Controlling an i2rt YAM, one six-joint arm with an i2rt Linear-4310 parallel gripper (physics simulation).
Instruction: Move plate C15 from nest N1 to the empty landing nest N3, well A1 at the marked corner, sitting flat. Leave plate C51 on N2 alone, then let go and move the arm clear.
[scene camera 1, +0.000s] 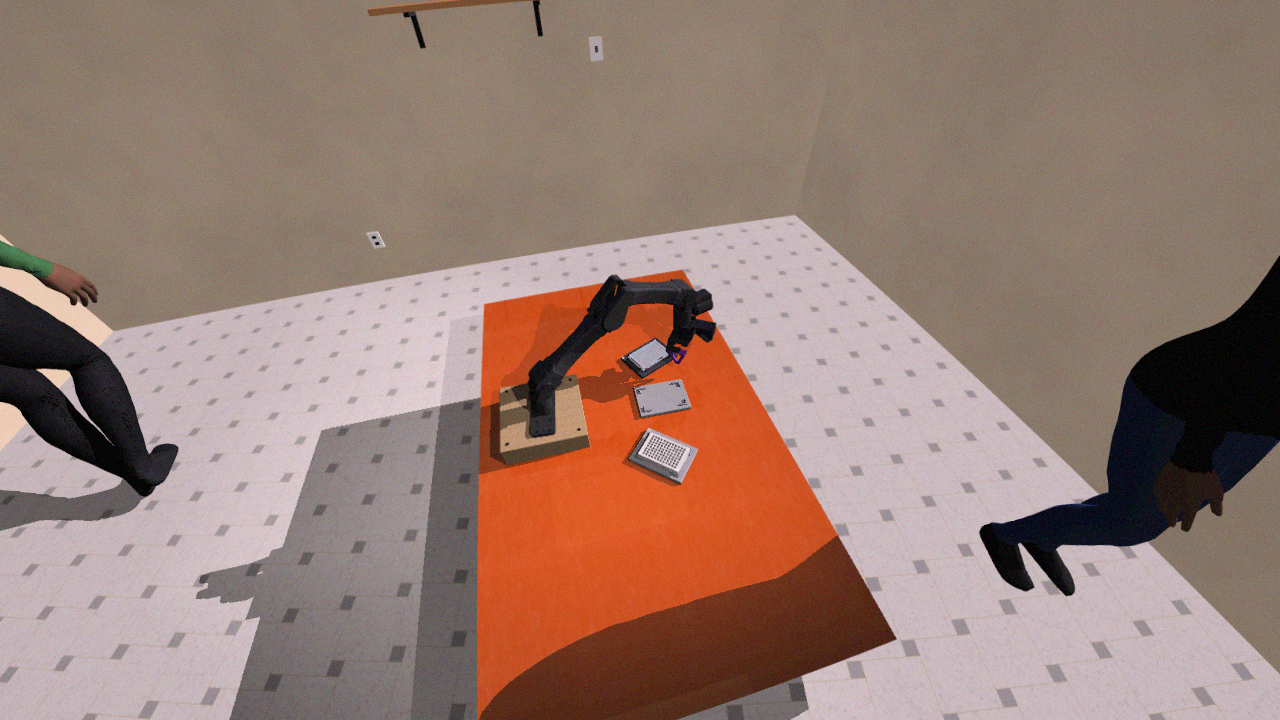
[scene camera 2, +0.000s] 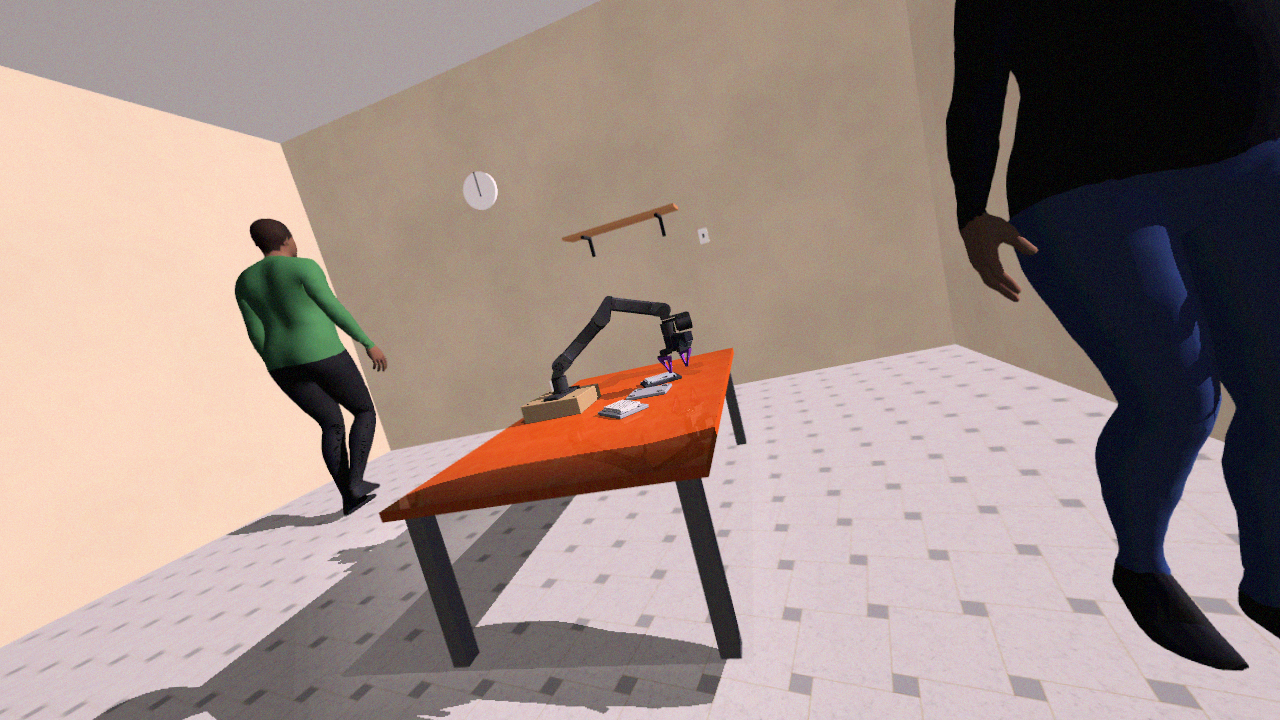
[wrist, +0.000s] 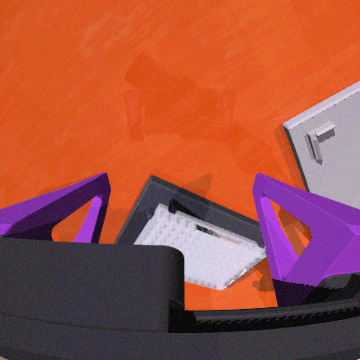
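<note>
A white well plate (scene camera 1: 648, 355) (scene camera 2: 660, 379) (wrist: 215, 265) sits on a dark nest (scene camera 1: 635, 368) (wrist: 150, 191) at the back. An empty light grey nest (scene camera 1: 662, 399) (scene camera 2: 649, 392) (wrist: 332, 170) with corner brackets lies in the middle. A second white plate (scene camera 1: 664, 450) (scene camera 2: 623, 407) sits on a grey nest (scene camera 1: 682, 474) at the front of the row. I cannot read the labels on plates or nests. My gripper (scene camera 1: 677, 356) (scene camera 2: 678, 368) (wrist: 181, 180) is open and empty, low over the back nest. In the wrist view the fingers stand either side of its plate, whose lower left part is hidden by the gripper body.
The arm's wooden base block (scene camera 1: 546, 443) (scene camera 2: 559, 408) stands on the orange table (scene camera 1: 572, 528) (scene camera 2: 528, 452), left of the nests. A person in black (scene camera 1: 1199, 394) (scene camera 2: 1118, 89) stands right of the table. A person in green (scene camera 2: 290, 313) stands left of it.
</note>
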